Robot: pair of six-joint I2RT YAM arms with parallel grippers.
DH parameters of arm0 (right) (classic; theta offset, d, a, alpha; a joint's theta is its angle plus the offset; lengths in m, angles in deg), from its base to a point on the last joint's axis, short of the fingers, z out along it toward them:
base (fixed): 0 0 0 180
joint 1: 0 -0.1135 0.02 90
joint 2: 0 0 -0.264 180
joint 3: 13.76 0 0.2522 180
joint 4: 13.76 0 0.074 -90
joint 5: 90 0 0 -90
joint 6: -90 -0.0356 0 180
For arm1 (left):
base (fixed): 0 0 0 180
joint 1: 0 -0.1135 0.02 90
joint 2: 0 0 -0.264 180
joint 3: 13.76 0 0.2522 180
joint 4: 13.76 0 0.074 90
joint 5: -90 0 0 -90
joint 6: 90 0.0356 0 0
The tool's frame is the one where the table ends.
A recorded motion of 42 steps. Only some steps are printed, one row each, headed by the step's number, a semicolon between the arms.
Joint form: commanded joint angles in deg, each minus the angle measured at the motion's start. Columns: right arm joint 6, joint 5, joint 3, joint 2, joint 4, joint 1; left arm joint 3, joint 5, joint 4, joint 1, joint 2, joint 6.
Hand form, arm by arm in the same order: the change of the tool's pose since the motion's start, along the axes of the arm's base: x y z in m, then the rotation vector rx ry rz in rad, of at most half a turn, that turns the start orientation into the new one. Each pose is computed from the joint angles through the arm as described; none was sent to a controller.
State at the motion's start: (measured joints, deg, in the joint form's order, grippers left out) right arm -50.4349 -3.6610 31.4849 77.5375 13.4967 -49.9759; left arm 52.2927 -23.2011 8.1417 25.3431 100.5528 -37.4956
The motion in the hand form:
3: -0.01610 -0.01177 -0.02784 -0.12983 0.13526 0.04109; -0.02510 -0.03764 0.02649 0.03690 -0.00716 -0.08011
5: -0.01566 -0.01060 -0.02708 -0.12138 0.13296 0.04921; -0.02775 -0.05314 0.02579 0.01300 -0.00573 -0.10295
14: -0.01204 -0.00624 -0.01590 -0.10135 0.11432 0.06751; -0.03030 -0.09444 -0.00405 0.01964 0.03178 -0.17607
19: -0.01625 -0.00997 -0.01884 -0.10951 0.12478 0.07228; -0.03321 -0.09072 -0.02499 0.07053 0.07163 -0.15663
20: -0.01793 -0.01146 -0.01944 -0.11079 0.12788 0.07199; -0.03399 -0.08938 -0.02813 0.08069 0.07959 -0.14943
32: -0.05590 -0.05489 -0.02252 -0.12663 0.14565 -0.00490; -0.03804 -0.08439 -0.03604 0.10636 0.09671 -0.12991
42: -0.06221 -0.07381 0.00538 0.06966 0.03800 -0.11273; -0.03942 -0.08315 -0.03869 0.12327 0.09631 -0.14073
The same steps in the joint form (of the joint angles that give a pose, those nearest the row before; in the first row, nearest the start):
3: 0.70 -1.70 -2.85 3.31 4.57 -1.00; 2.81 3.64 6.51 8.09 -3.72 -1.92
5: 0.99 -2.07 -2.70 3.33 4.26 -1.04; 3.79 3.24 4.99 10.48 -2.41 -3.58
14: 2.03 -2.49 -0.72 2.18 5.93 -0.96; 7.23 3.20 1.16 15.97 6.25 -5.31
19: 2.02 -2.67 -1.88 1.55 6.14 -1.17; 5.77 4.63 0.72 15.97 8.67 -5.71
20: 1.88 -2.71 -2.32 1.15 6.25 -1.27; 5.44 5.00 0.77 15.92 8.93 -5.93
32: -3.51 -0.54 -12.50 -15.10 13.25 -2.67; 3.87 6.05 0.46 15.85 9.14 -6.54
42: -7.75 -0.22 -14.30 -33.36 16.89 -0.01; 3.61 6.41 0.86 15.88 9.33 -5.60

